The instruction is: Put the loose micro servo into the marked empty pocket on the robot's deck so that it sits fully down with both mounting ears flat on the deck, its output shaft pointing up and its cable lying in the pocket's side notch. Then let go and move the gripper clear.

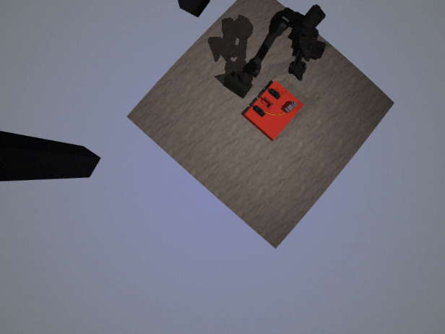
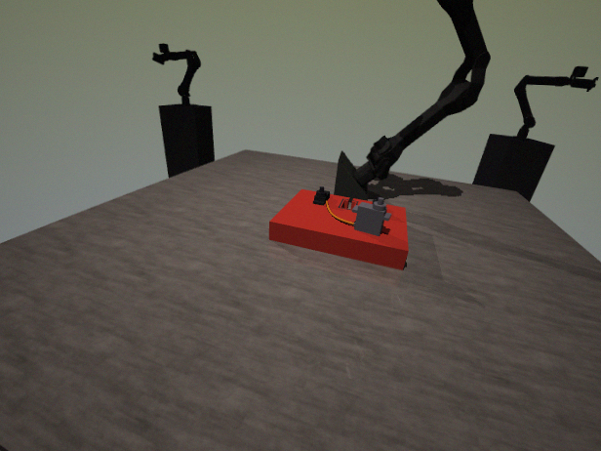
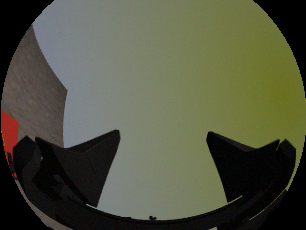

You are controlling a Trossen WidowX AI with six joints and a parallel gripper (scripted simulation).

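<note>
My gripper tip is 590 mm above the red deck, 60 mm short of it and 50 mm to the right of it.
</note>
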